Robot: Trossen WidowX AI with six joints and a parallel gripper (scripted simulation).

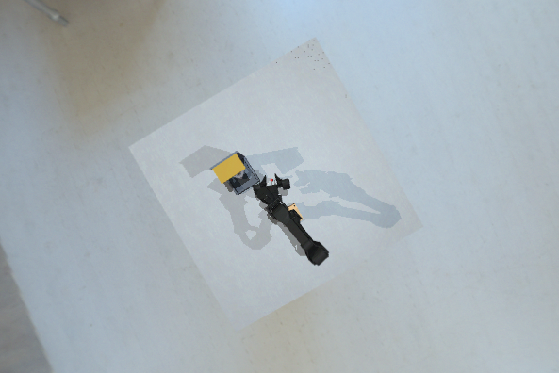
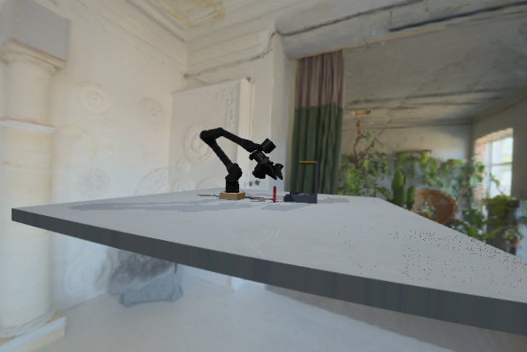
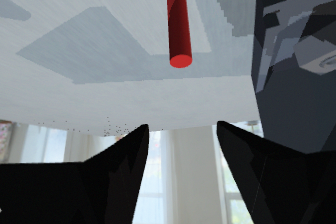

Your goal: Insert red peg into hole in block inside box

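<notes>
Right now the red peg is 80 mm below my gripper tip, 20 mm behind it and 10 mm to the left of it. The rest, counted from my gripper tip: yellow roof 150 mm to the left, 120 mm ahead, 90 mm above; then back wall 170 mm ahead, 160 mm to the left.
</notes>
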